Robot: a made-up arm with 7 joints.
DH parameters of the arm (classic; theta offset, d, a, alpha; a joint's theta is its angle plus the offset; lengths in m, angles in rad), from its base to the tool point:
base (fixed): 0 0.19 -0.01 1.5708
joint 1: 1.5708 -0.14 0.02 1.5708
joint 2: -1.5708 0 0.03 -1.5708
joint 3: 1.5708 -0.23 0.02 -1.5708
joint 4: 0 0.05 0.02 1.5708
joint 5: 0 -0.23 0.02 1.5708
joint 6: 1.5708 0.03 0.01 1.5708
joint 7: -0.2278 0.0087 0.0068 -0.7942
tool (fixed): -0.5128 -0.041 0 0
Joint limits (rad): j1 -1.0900..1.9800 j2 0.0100..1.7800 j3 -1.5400..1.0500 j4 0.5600..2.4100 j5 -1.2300..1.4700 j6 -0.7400..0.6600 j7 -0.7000..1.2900
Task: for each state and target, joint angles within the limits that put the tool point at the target. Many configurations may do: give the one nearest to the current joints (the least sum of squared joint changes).
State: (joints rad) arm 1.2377 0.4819 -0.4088 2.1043 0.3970 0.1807 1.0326
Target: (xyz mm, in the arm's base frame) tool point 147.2 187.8 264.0
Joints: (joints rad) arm 1.1388 0.7148 -0.3278 2.1987 0.3849 0.1632 1.0791
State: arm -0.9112 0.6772 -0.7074 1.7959 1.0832 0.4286 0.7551
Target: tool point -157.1 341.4 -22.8
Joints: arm -1.0559 1.0263 -0.6982 1.3257 1.1140 0.4167 0.7880
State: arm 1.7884 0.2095 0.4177 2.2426 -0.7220 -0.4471 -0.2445
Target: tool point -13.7 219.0 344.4
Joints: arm 1.8734 0.2863 0.5060 2.4034 -0.7250 -0.4424 -0.2593
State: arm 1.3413 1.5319 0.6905 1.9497 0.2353 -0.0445 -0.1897
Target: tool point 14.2 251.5 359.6
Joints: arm 1.1536 1.2878 0.4650 2.2932 0.2356 -0.0961 -0.0875
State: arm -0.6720 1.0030 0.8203 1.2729 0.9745 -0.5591 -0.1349
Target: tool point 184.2 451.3 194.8
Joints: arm -0.5866 1.3951 0.9030 1.3955 0.9762 -0.5320 -0.1778
